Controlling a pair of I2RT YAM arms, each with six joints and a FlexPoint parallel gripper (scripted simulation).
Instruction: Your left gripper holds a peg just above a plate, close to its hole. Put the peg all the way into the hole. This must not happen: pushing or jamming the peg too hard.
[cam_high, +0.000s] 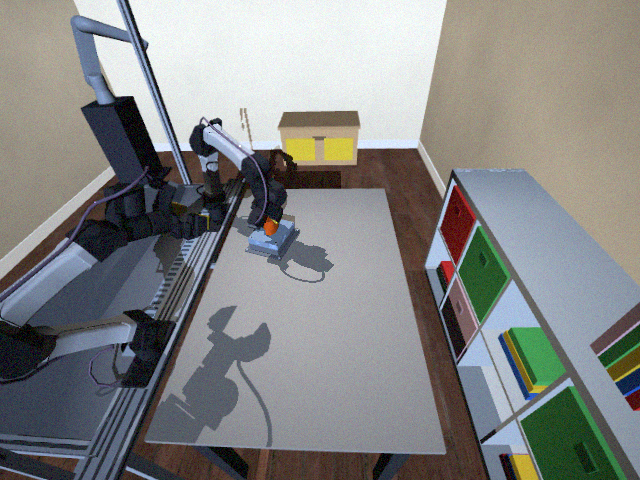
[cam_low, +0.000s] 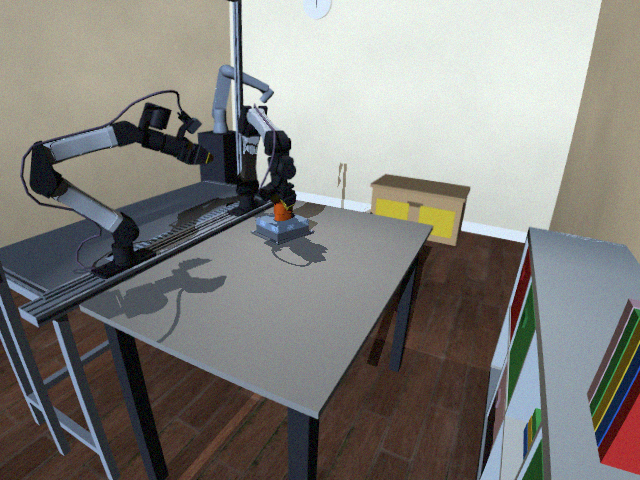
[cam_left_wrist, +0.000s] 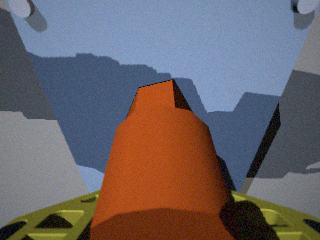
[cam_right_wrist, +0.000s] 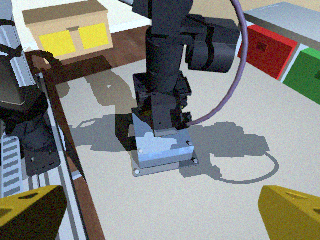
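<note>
Now: left hand 6 cm above the blue plate. Round my left hand: orange peg 2 cm below.
</note>
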